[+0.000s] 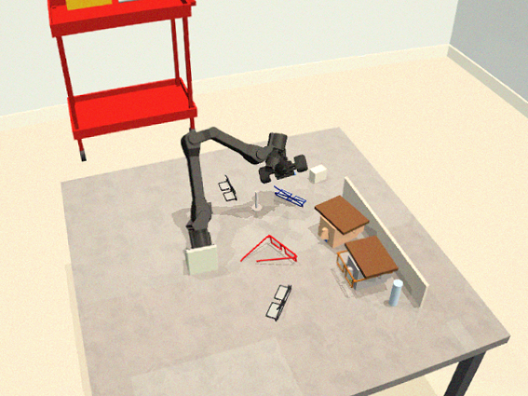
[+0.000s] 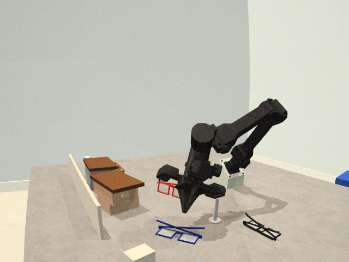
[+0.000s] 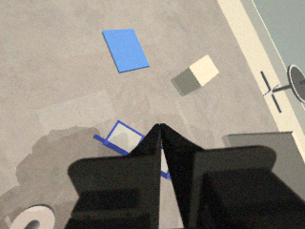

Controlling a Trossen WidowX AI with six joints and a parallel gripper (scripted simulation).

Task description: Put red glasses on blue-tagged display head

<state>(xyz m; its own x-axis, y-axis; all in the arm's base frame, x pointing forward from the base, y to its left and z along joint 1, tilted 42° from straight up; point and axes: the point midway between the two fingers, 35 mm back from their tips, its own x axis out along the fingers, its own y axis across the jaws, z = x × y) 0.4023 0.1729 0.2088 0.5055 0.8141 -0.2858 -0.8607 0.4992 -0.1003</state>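
Right now the white post is 15 cm behind my gripper tip, 7 cm below it and 5 cm to the right of it. Also, from my gripper tip: blue card (15 cm to the left, 9 cm below, 4 cm ahead); skin-coloured display head (29 cm to the right, 7 cm ahead, 4 cm below); cream cube (15 cm ahead, 7 cm below, 6 cm to the left).
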